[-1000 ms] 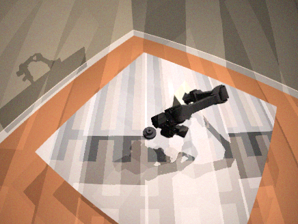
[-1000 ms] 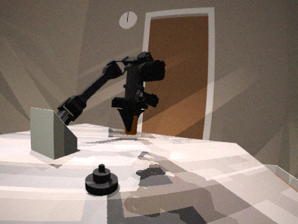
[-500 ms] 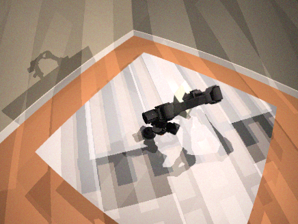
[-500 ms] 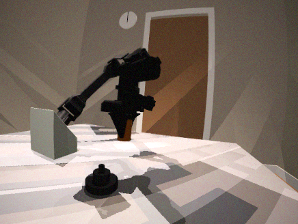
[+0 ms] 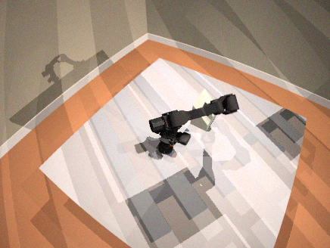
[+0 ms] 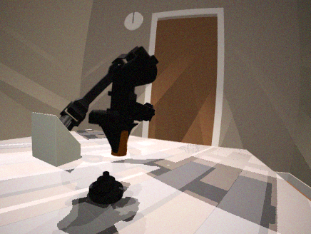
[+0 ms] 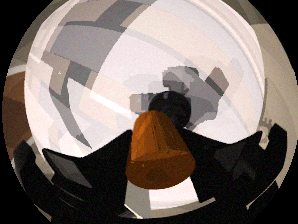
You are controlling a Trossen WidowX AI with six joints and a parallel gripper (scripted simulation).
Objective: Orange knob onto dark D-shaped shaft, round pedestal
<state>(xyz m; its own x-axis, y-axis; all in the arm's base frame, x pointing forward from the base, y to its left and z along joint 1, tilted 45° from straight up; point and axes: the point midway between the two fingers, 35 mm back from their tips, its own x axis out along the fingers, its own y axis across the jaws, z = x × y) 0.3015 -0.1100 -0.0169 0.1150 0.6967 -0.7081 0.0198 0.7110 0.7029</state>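
The pedestal is 8 cm below my gripper tip, 4 cm to the right of it and 2 cm behind it. Round my gripper tip: orange knob 2 cm above.
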